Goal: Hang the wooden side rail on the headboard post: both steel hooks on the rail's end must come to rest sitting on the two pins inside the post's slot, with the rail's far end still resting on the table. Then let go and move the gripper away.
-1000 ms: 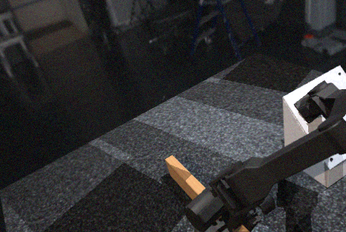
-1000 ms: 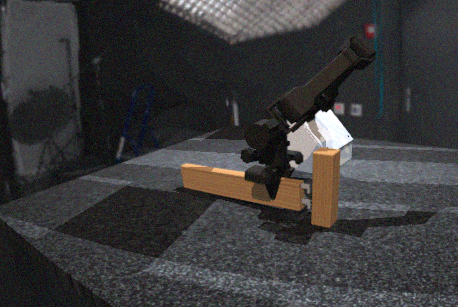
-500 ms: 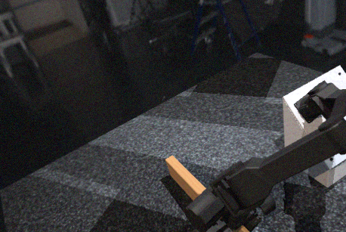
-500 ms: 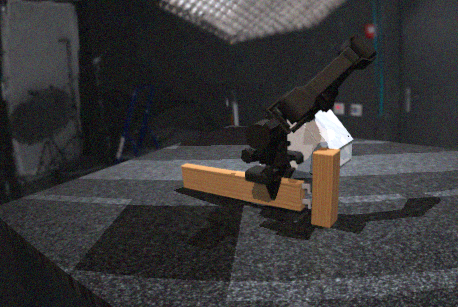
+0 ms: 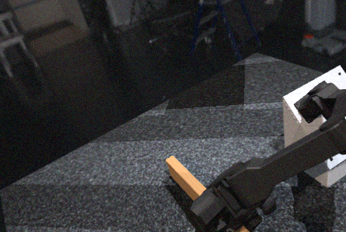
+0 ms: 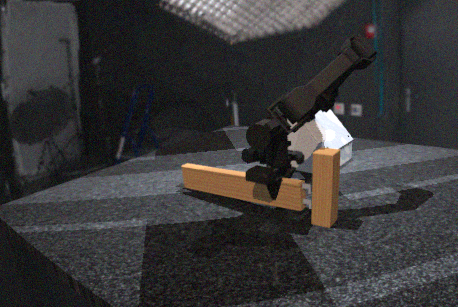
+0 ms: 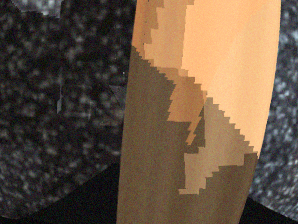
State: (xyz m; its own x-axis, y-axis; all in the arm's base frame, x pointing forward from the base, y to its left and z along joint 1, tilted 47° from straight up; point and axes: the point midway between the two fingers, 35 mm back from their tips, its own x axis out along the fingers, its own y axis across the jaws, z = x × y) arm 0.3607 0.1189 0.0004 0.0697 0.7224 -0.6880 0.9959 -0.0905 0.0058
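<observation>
Now: gripper tip 130 mm to the right of the wooden headboard post and 40 mm below it.
</observation>
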